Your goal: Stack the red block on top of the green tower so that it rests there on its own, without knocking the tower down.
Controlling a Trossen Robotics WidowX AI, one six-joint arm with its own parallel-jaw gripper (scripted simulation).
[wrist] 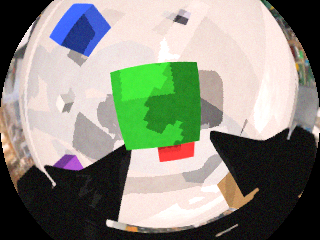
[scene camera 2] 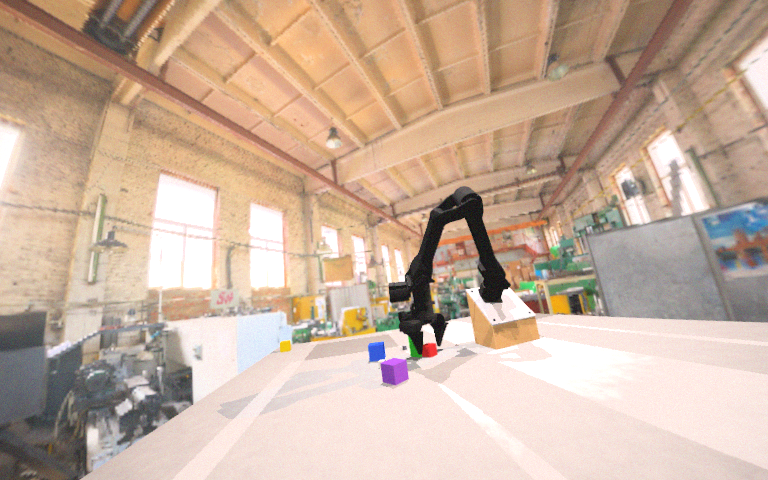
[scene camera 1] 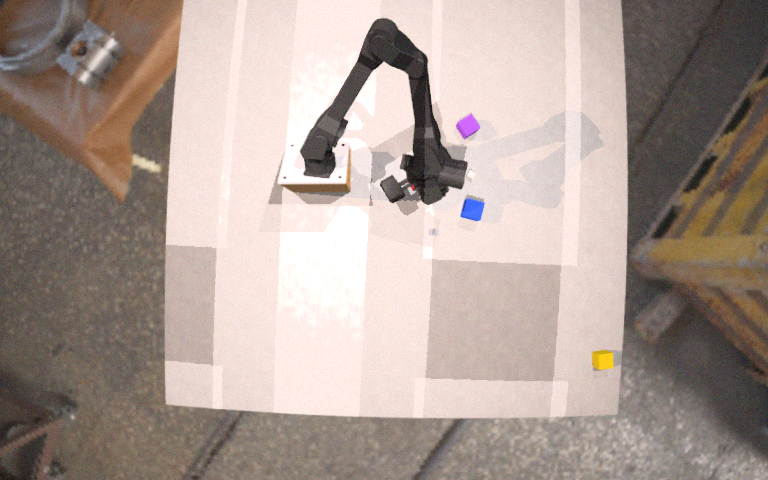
Observation:
My gripper is open, holding nothing. Also in view: a blue block.
My gripper shows as well in the wrist view and in scene camera 1.

